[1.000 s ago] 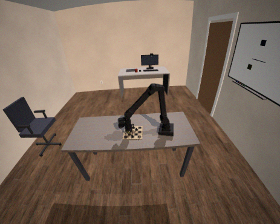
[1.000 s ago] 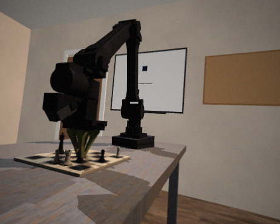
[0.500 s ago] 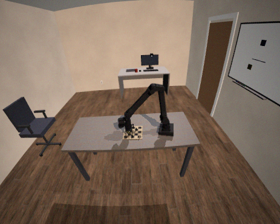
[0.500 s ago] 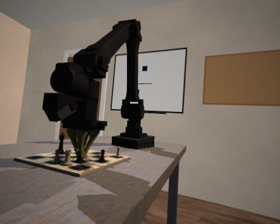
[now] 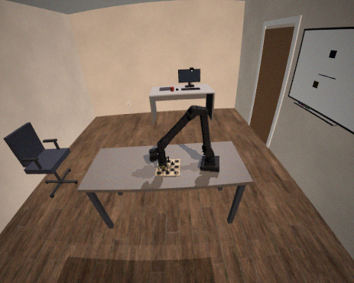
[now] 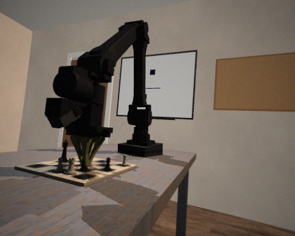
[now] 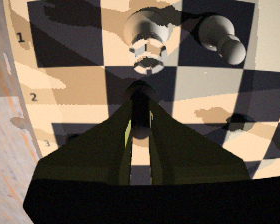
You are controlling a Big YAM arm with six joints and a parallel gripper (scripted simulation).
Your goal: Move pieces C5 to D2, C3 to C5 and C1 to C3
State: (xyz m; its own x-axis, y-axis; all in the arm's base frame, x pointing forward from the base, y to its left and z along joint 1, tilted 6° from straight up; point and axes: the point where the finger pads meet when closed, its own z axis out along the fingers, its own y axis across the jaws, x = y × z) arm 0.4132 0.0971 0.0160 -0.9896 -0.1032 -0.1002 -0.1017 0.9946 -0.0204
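My gripper is now 30 mm past the chessboard, 40 mm to the left of it and 20 mm above it. Also, from my hand: white rook (40 mm ahead); tall black piece (20 mm behind, 120 mm to the right, 10 mm above).
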